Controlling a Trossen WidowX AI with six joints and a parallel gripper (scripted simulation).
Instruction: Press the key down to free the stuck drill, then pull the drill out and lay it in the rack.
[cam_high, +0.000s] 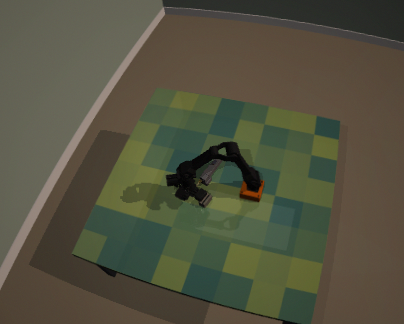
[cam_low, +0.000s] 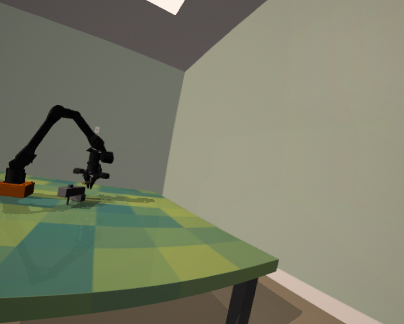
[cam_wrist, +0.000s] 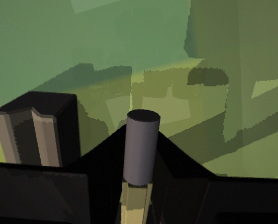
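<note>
The small yellow key lies 10 mm behind my gripper tip, 40 mm to the right of it and 40 mm above it. From my gripper tip the other things lie so: long grey bar: 50 mm behind, 190 mm to the right, 10 mm above; then small grey rack: 80 mm behind, 10 mm to the right, 20 mm below.
</note>
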